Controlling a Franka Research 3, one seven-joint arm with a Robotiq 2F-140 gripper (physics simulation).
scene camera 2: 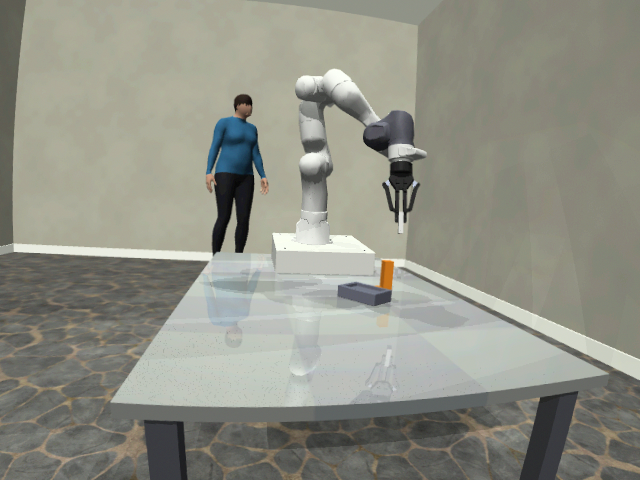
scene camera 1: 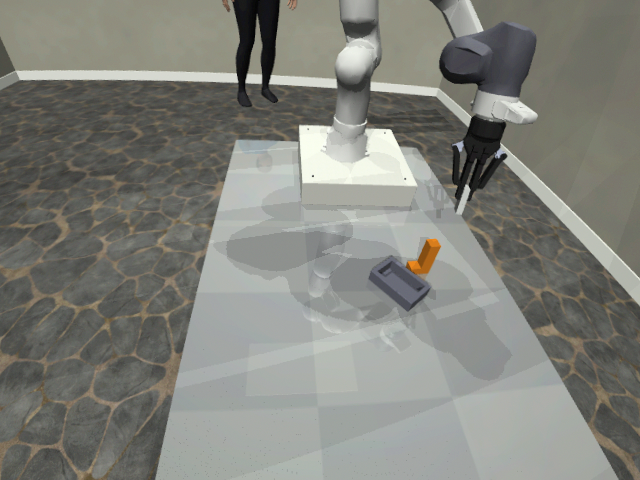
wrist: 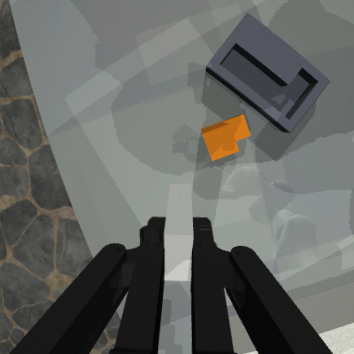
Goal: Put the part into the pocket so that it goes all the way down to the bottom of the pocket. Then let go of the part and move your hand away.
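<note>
The orange L-shaped part (scene camera 1: 429, 255) (scene camera 2: 386, 273) (wrist: 224, 136) stands on the table with its long arm upright and its short foot low at the base. It is beside the dark grey block (scene camera 1: 391, 292) (scene camera 2: 361, 296) (wrist: 272, 44), with a small gap between them in the wrist view. The block lies flat, and its L-shaped pocket (wrist: 255, 75) faces up with no part in it. My gripper (scene camera 1: 462, 202) (scene camera 2: 400, 225) (wrist: 179, 201) is shut and empty. It points down, high above the table, nearer the robot base than the part and off toward the right edge in scene camera 1.
The white base block (scene camera 1: 356, 195) (scene camera 2: 323, 262) of the arm stands at the far end of the glossy table (scene camera 1: 289, 439) (scene camera 2: 258, 412). A person (scene camera 1: 256, 46) (scene camera 2: 236, 149) stands behind the table. A wall (scene camera 2: 527, 155) rises on the right.
</note>
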